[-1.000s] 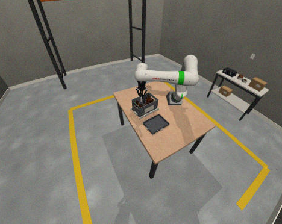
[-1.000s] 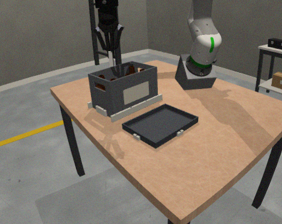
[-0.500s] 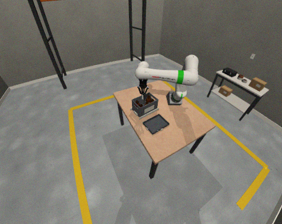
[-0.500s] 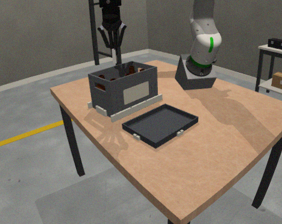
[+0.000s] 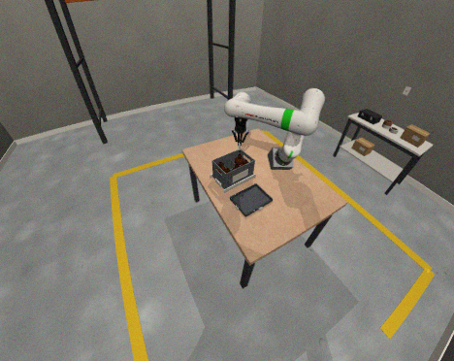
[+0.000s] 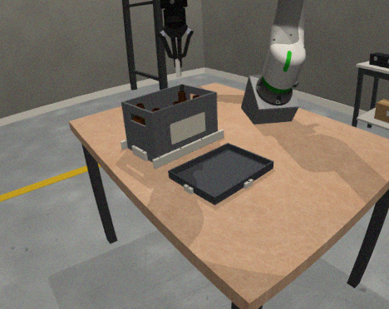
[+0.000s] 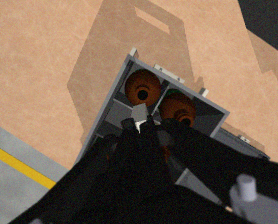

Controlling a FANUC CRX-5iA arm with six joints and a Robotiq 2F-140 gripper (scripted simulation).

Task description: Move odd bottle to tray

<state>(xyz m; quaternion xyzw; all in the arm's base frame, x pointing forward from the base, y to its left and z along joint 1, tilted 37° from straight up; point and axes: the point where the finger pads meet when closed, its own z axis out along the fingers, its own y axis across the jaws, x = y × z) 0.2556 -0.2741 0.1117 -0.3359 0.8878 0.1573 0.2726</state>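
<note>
Now: the bottle 1 cm behind my hand, 1 cm to the right of it and 17 cm below it. The rest, counted from my hand: dark tray 10 cm ahead, 31 cm to the left, 24 cm below; then dark grey crate 8 cm ahead, 4 cm to the left, 17 cm below.
</note>
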